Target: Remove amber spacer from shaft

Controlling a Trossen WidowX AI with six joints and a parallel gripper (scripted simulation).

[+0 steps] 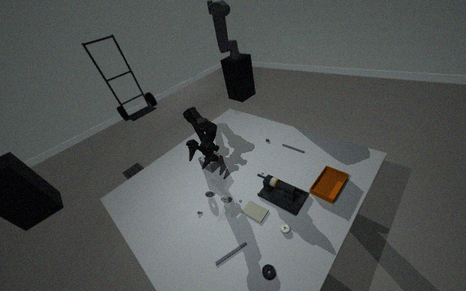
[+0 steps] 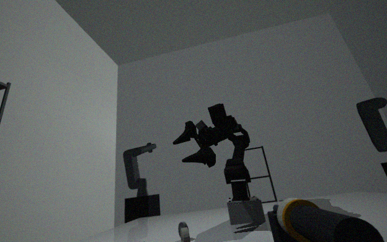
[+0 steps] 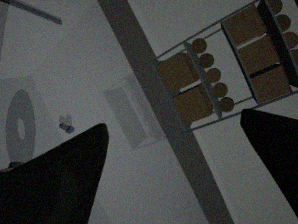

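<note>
Now: the thin shaft 280 mm ahead of my gripper tip, 260 mm to the left of it and 180 mm below it. From my gripper tip the other things lie so: pale spacer (290 mm ahead, 260 mm to the left, 180 mm below); amber spacer (300 mm ahead, 260 mm to the left, 180 mm below); pale flat plate (280 mm ahead, 90 mm to the left, 260 mm below).
</note>
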